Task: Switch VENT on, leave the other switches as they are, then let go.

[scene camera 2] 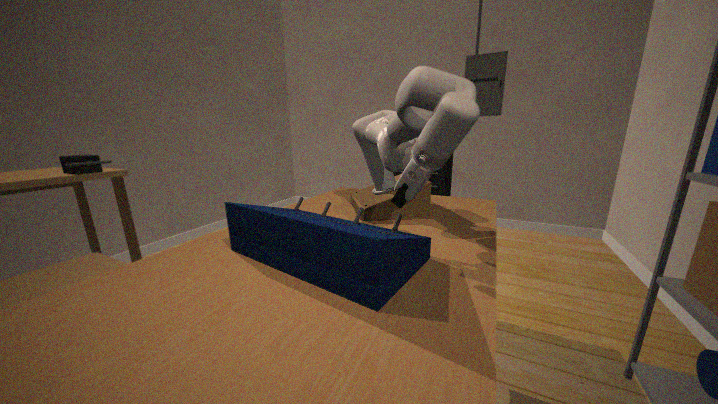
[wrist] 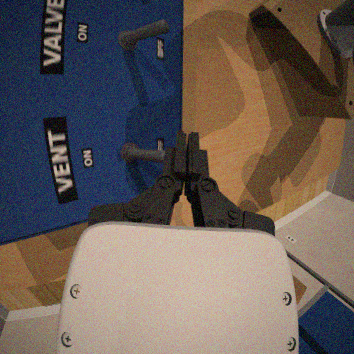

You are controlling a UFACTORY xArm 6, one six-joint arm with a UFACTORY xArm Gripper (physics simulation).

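Seen in the pictures: gripper, fingertip midpoint: [scene camera 2: 397, 203] [wrist: 185, 144]; arm's base at its link origin: [scene camera 2: 386, 188] [wrist: 335, 33].
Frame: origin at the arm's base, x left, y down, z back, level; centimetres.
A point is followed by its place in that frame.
Note:
A blue switch panel [scene camera 2: 321, 256] @[x 1.3, y 1.1, z -67.0 cm] [wrist: 100, 100] @[x 7.4, y -0.3, z -51.3 cm] stands on the table. The VENT label [wrist: 60, 160] @[x 11.3, y -1.7, z -56.7 cm] is at its near end in the wrist view. The VENT lever [wrist: 144, 153] @[x 13.5, y -2.1, z -49.0 cm] [scene camera 2: 397, 222] @[x 13.9, y -1.8, z -49.4 cm] leans toward the OFF side, away from its ON mark [wrist: 87, 158] @[x 12.2, y -0.9, z -54.5 cm]. The VALVE lever [wrist: 145, 34] @[x 2.8, y -2.0, z -45.6 cm] [scene camera 2: 358, 216] @[x 2.5, y -1.4, z -46.1 cm] also leans to its OFF mark [wrist: 160, 48] @[x 3.1, y 1.8, z -43.1 cm]. My gripper [wrist: 185, 144] @[x 13.2, y -5.8, z -46.1 cm] [scene camera 2: 399, 205] @[x 13.2, y -5.8, z -46.1 cm] is shut and empty. In the wrist view its fingertips are just past the VENT lever's tip, on the OFF side; whether they touch it I cannot tell.
Two more levers [scene camera 2: 326, 209] @[x -8.9, y -1.5, z -42.5 cm] [scene camera 2: 298, 203] @[x -20.5, y -1.7, z -39.0 cm] stand farther along the panel. The wooden table [scene camera 2: 225, 326] @[x -10.2, y 8.9, z -82.7 cm] carries the panel, and the arm's base is behind it. A shelf rack [scene camera 2: 667, 231] stands at the right, and a side table [scene camera 2: 30, 176] at the left.

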